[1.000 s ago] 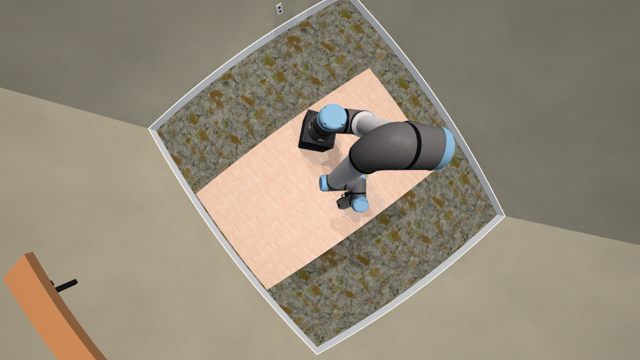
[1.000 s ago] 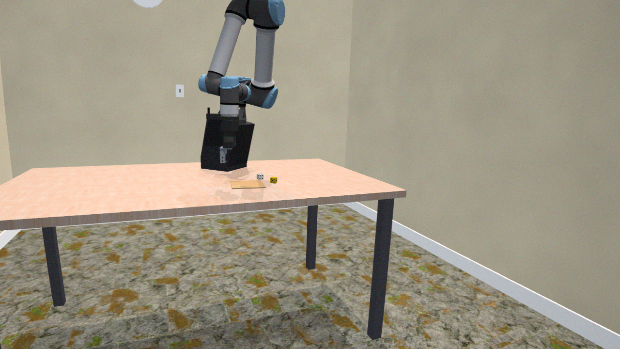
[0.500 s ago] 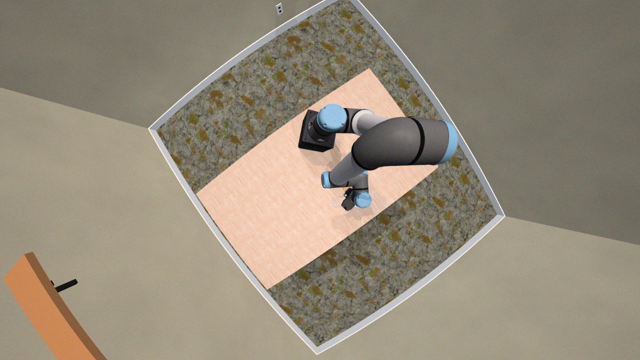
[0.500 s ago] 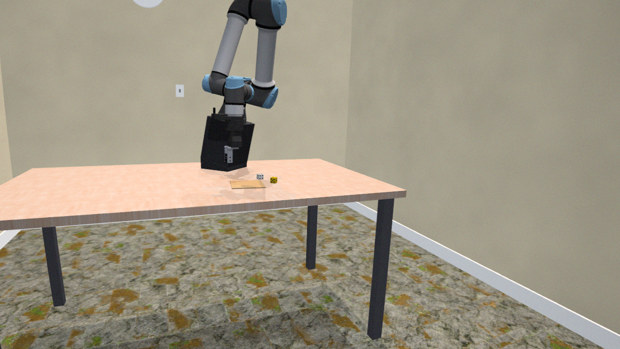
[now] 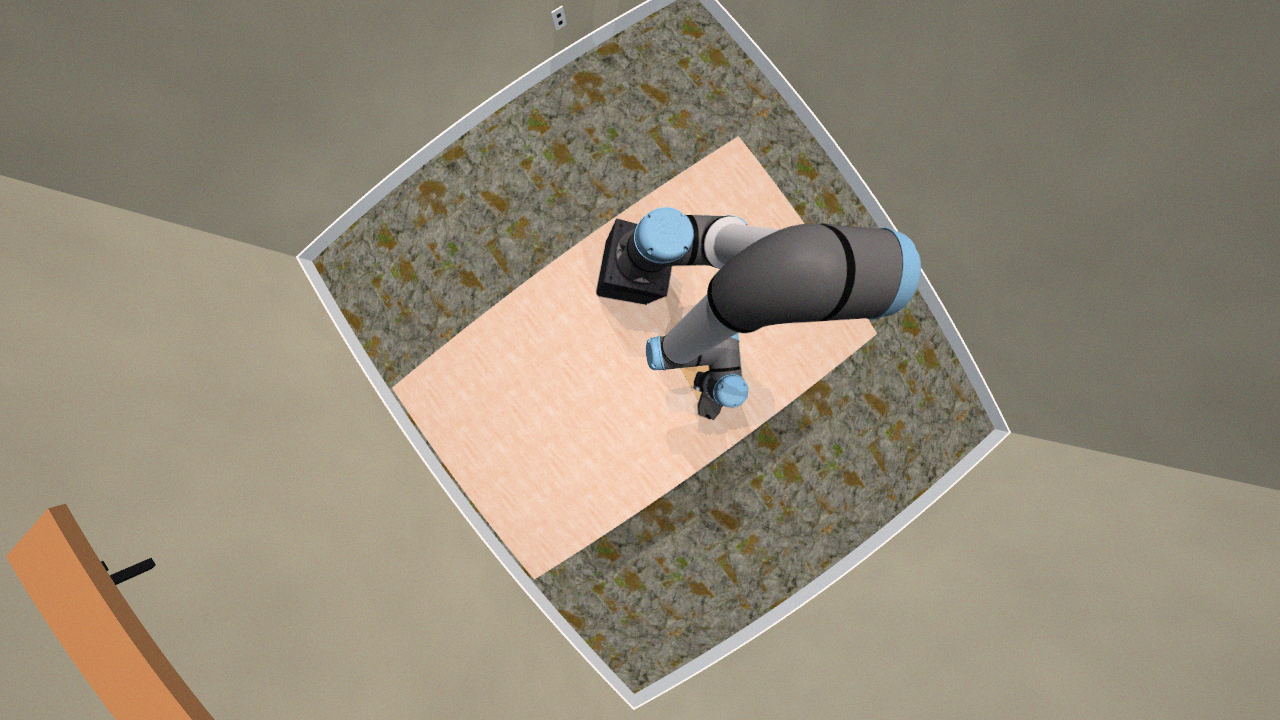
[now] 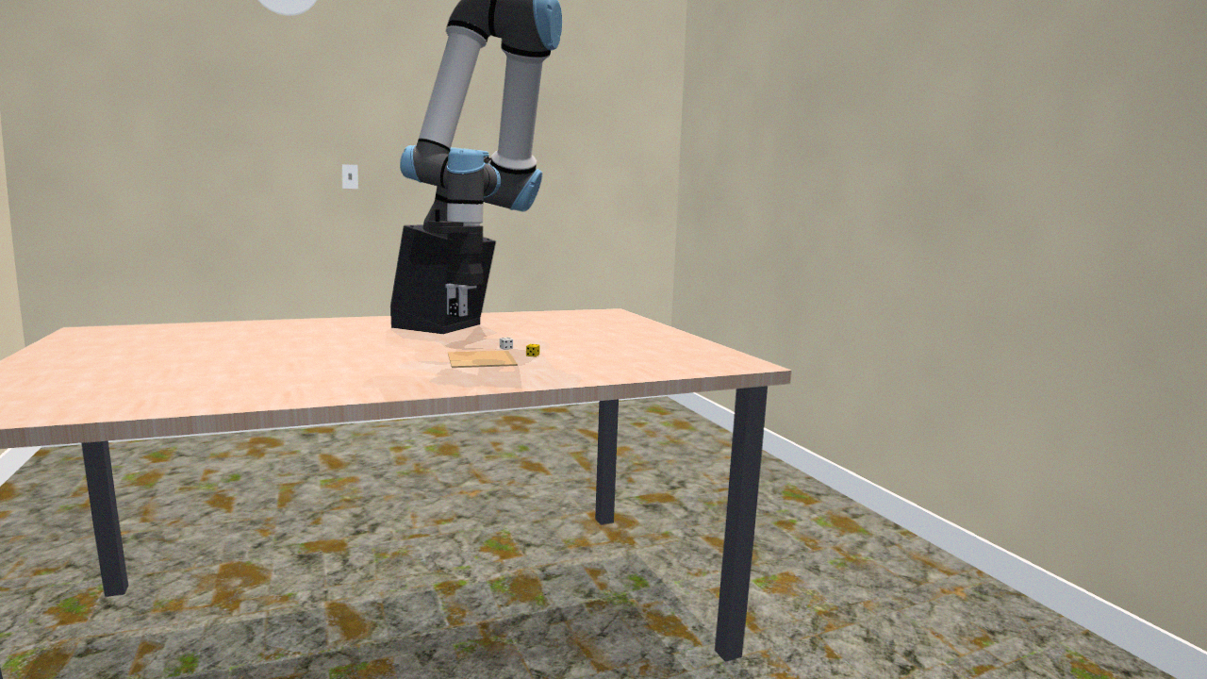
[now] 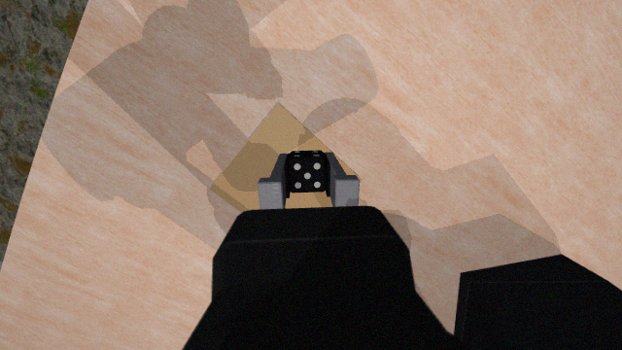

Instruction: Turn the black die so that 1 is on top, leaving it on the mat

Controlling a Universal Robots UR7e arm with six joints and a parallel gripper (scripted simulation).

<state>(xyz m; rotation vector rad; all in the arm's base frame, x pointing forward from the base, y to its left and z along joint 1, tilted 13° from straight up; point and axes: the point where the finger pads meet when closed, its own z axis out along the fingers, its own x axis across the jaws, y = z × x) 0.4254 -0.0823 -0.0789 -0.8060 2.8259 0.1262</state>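
The tan mat is 120 mm below my hand, 60 mm to the left of it and 10 mm behind it. From my hand the other things lie so: white die 150 mm to the left, 110 mm below, 100 mm behind; black die 10 mm below; yellow die 180 mm to the left, 110 mm below, 10 mm behind.
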